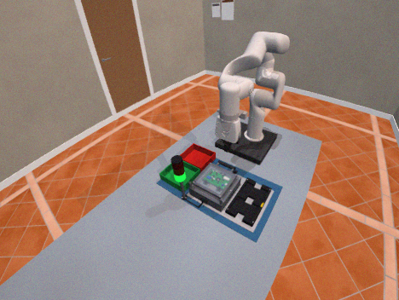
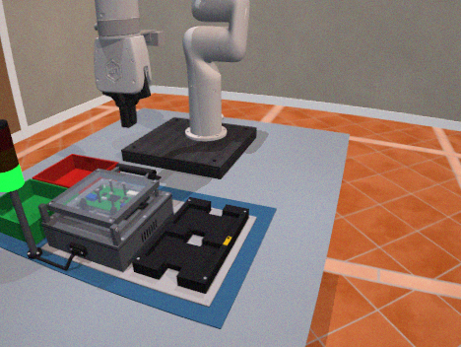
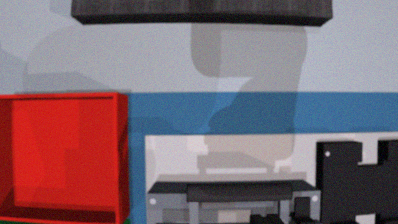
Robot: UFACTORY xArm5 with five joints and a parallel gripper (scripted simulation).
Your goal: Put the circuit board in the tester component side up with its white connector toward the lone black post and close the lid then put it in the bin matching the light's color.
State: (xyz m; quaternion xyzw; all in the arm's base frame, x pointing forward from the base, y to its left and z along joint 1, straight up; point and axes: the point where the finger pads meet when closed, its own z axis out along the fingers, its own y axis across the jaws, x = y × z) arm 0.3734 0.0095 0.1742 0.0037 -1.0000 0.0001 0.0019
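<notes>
Now: hand 120 mm above the black catch, 60 mm to the right of it and 20 mm short of it. Also, from my hand: red bin: 200 mm to the right, 190 mm below, 20 mm behind; green circuit board: 140 mm below, 80 mm ahead; clear lid: 120 mm below, 90 mm ahead.
</notes>
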